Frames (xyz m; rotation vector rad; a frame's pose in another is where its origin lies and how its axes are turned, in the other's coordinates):
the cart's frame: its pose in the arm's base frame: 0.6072 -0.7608 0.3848 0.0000 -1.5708 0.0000
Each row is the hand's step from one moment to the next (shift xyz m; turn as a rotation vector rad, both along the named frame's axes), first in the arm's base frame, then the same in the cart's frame.
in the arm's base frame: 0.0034 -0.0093 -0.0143 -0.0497 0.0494 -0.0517
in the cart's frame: -0.0143 -0.0093 -0.0034 -0.0517 0.0494 0.0497
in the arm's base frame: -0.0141 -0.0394 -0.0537 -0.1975 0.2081 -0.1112
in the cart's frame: -0.0537 -0.0394 0.0141 -0.1112 0.2081 0.1975
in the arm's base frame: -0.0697 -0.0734 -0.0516 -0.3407 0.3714 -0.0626
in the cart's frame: -0.0516 -0.0734 0.0697 -0.0626 0.3714 0.3407
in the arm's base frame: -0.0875 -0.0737 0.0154 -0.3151 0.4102 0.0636
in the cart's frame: 0.0154 -0.0737 0.0875 0.0636 0.4102 0.3151
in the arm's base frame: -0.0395 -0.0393 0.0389 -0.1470 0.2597 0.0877
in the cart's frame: 0.0389 -0.0393 0.0395 0.0877 0.2597 0.1470
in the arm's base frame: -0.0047 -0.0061 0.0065 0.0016 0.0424 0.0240
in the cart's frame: 0.0065 -0.0061 0.0047 0.0240 0.0424 -0.0016
